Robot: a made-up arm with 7 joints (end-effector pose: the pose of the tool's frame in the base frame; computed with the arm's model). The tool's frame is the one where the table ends. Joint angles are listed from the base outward.
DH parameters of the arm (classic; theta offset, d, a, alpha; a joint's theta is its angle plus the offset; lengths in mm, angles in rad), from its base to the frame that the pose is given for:
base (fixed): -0.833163 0 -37.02 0
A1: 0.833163 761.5 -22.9 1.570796
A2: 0 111.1 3.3 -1.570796
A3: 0 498.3 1 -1.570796
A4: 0 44.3 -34.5 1.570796
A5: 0 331.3 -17.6 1.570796
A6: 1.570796 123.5 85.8 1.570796
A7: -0.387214 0 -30.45 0
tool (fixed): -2.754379 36.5 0 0
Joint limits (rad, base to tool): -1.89..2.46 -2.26..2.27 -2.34..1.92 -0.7..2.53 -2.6..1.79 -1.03..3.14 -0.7..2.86
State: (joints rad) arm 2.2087 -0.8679 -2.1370 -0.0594 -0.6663 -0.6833 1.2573
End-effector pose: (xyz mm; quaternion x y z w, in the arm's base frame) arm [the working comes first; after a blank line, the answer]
Working (the frame after each row of the table, in the pose's form):
after base (fixed): -24.9 27.4 0.0 0.0000 0.0000 -0.4046 0.9145
after A1: -11.3 9.0 761.5 0.3180 0.6316 0.6316 0.3180
after A2: 76.7 76.9 759.0 -0.3755 0.1891 0.8104 0.4080
after A3: -148.8 382.5 1081.5 -0.8862 -0.1914 -0.1454 0.3961
after A4: -173.6 407.1 1037.6 -0.3454 -0.2649 0.0428 0.8993
after A5: -352.0 610.1 1230.1 0.4413 -0.4363 0.0776 0.7804
after A6: -428.4 542.2 1340.4 0.6242 -0.1261 0.6990 0.3254
after A7: -414.0 553.9 1316.3 0.5129 -0.3774 0.7710 0.0005

-385.1 532.7 1323.2 0.4691 0.4307 0.1478 0.7567
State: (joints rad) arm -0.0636 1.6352 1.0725 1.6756 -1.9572 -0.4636 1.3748
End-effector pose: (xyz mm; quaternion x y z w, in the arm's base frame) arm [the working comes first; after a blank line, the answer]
Working (the frame after each row of the table, in the pose's form):
after base (fixed): -24.9 27.4 0.0 0.0000 0.0000 -0.4046 0.9145
after A1: -47.8 28.9 761.5 0.7067 -0.0225 -0.0225 0.7067
after A2: -55.0 -82.0 764.8 -0.0232 -0.7291 -0.0217 0.6836
after A3: -551.3 -49.5 733.2 -0.7009 -0.6686 -0.2011 0.1459
after A4: -581.5 -23.2 693.9 -0.5083 0.0335 -0.0705 0.8576
after A5: -530.7 270.8 839.1 0.0769 -0.8160 -0.2460 0.5175
after A6: -647.1 362.5 864.5 0.1456 -0.4750 0.5638 0.6598
after A7: -623.3 344.1 860.0 -0.0969 -0.4873 0.8091 0.3138

-640.2 317.6 878.5 0.4595 -0.1889 -0.1523 0.8544
